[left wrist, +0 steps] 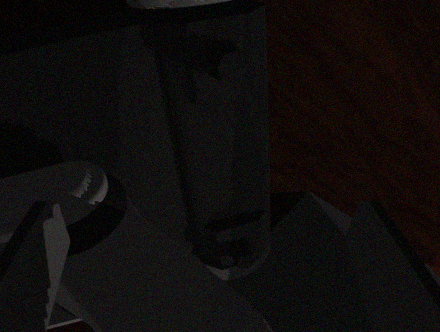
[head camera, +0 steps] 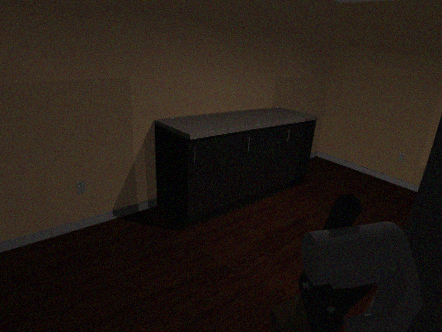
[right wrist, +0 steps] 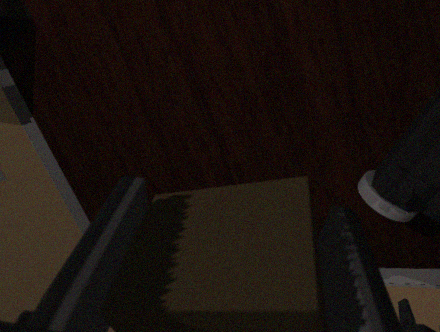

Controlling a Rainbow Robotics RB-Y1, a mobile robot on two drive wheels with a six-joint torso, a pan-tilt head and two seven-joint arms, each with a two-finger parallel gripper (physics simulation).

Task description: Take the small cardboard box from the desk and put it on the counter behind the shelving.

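Places are measured from the robot's base along level axes (x back, y down, z right), in metres.
Pixels of known places: left gripper, between the fingertips: (left wrist: 210,223) (right wrist: 423,312); right gripper, between the fingertips: (head camera: 310,311) (right wrist: 235,209).
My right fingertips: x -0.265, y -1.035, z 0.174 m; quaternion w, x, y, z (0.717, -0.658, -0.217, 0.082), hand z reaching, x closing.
Note:
Behind a point stands the place of what it marks.
The counter (head camera: 240,123) {x -2.416, y -0.912, z -0.018 m}, a pale top on a dark cabinet with upright handles, stands against the back wall in the middle of the head view. My right gripper (right wrist: 235,209) {x -0.265, y -1.035, z 0.174 m} is shut on the small cardboard box (right wrist: 250,250) {x -0.251, y -1.060, z 0.187 m}, which sits between both fingers above the floor, partly in shadow. A dim corner of the box also seems to show at the bottom of the head view, beside my right arm (head camera: 360,255). The counter stands apart from the box, farther off. My left gripper (left wrist: 210,223) {x 0.101, y -0.544, z -0.236 m} is open, with its fingers wide apart. The desk does not show.
A tall dark panel (head camera: 430,235) {x -0.231, y -1.255, z 0.320 m}, apparently the shelving, stands at the right edge of the head view. Tan walls (head camera: 75,125) {x -1.842, y -0.942, z -1.316 m} meet behind the counter. Dark red-brown wood floor (head camera: 200,270) {x -1.459, y -0.001, z -0.214 m} (right wrist: 225,90) {x -0.714, y -0.001, z -0.269 m} lies in front of it. Dark robot body parts (left wrist: 220,125) {x 0.007, y -0.191, z -0.069 m} fill much of the left wrist view.

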